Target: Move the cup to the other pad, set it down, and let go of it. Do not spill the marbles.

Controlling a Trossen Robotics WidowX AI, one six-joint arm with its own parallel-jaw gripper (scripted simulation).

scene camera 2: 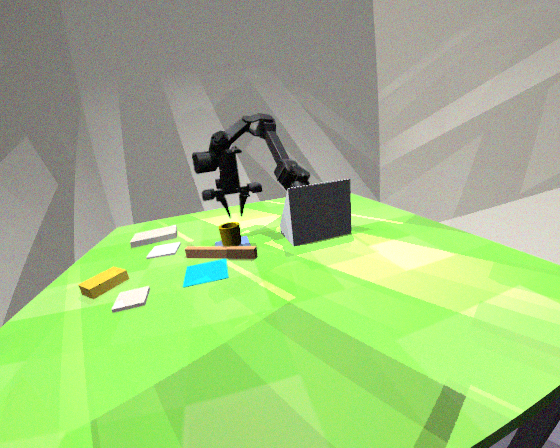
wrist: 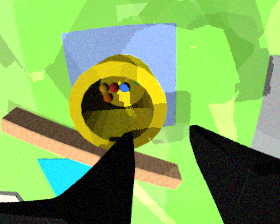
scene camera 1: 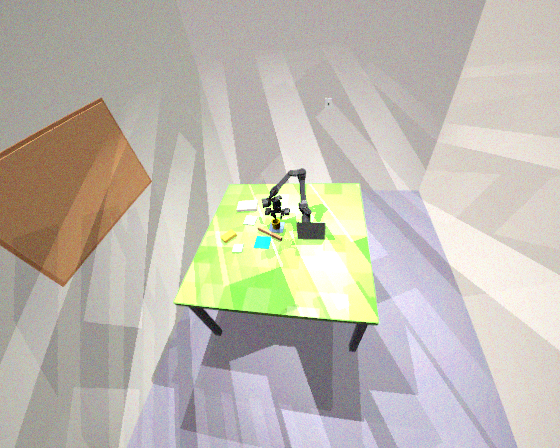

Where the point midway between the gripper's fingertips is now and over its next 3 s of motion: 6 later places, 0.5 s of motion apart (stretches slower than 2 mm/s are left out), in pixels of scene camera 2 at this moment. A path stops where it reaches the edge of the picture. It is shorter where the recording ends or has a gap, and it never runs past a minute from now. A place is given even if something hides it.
The gripper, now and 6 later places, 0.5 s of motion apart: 235,217; 235,218; 237,226; 238,232; 239,233; 238,226; 237,218
